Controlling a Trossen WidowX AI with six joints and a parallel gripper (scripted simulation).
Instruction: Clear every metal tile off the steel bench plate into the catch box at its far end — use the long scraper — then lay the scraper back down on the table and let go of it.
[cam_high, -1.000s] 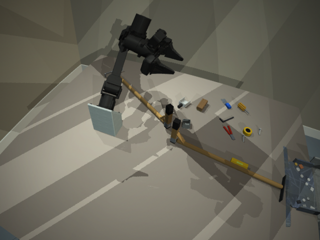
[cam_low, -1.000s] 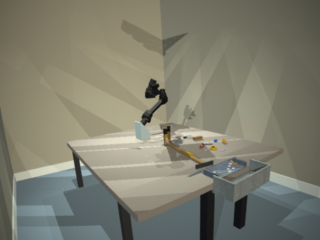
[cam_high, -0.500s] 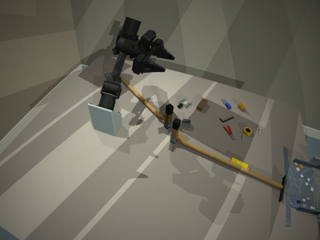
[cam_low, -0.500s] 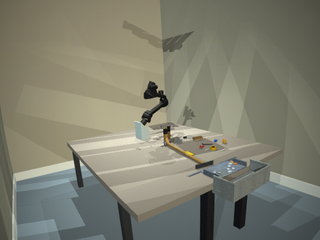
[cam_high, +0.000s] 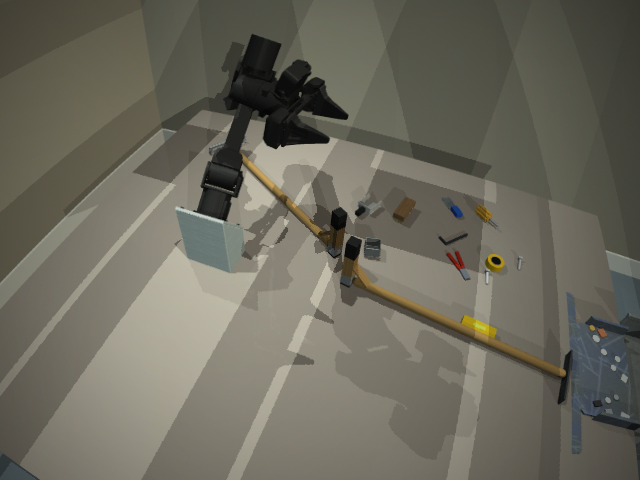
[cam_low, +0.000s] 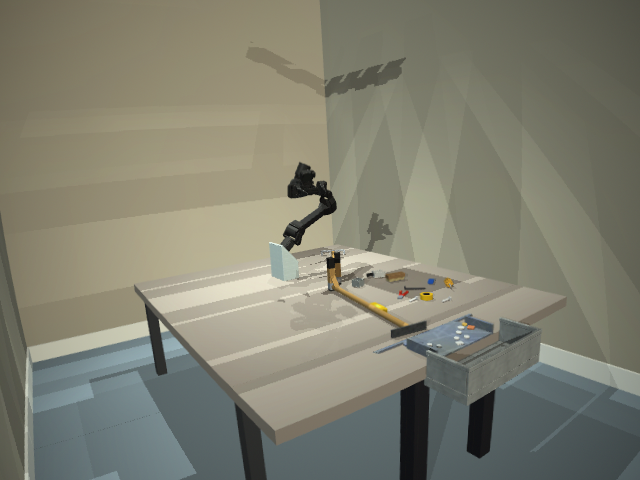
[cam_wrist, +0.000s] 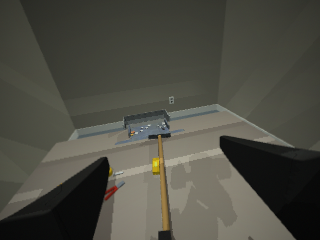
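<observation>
Now: the long scraper 360 mm below my gripper tip, 340 mm ahead of it and 30 mm to the right of it. The rest, counted from my gripper tip: small grey box (410 mm below, 130 mm to the left, 90 mm ahead); then rake (360 mm below, 240 mm to the left, 240 mm behind); then wooden block (410 mm below, 310 mm to the left, 140 mm ahead).
</observation>
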